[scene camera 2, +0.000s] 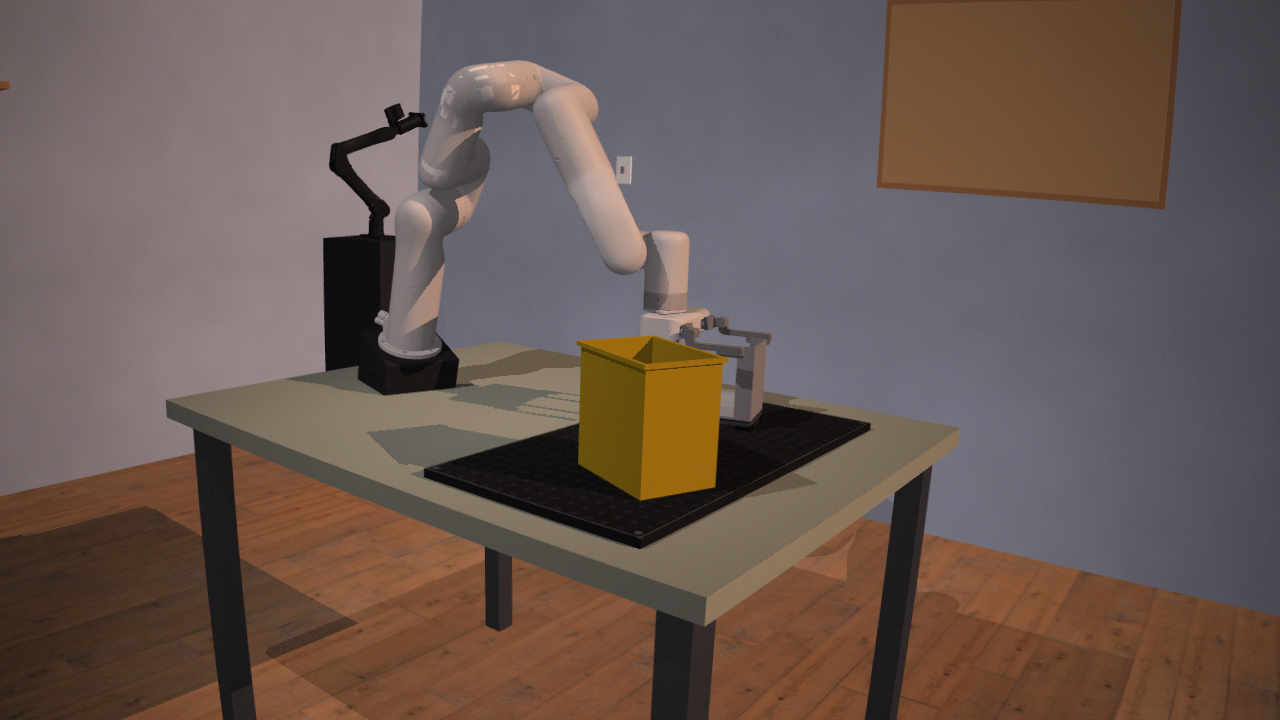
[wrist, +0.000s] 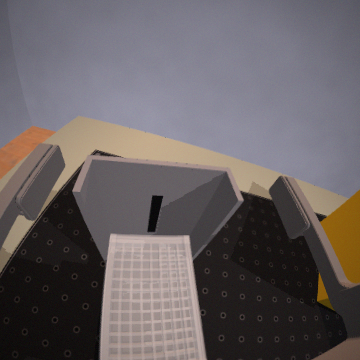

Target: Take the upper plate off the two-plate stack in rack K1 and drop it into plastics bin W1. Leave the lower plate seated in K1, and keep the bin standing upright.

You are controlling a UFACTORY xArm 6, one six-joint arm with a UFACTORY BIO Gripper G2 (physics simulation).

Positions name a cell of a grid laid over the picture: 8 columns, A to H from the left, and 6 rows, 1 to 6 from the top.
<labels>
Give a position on a grey upright piece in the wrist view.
F4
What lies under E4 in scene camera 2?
A yellow bin W1.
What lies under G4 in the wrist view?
My gripper.
</labels>
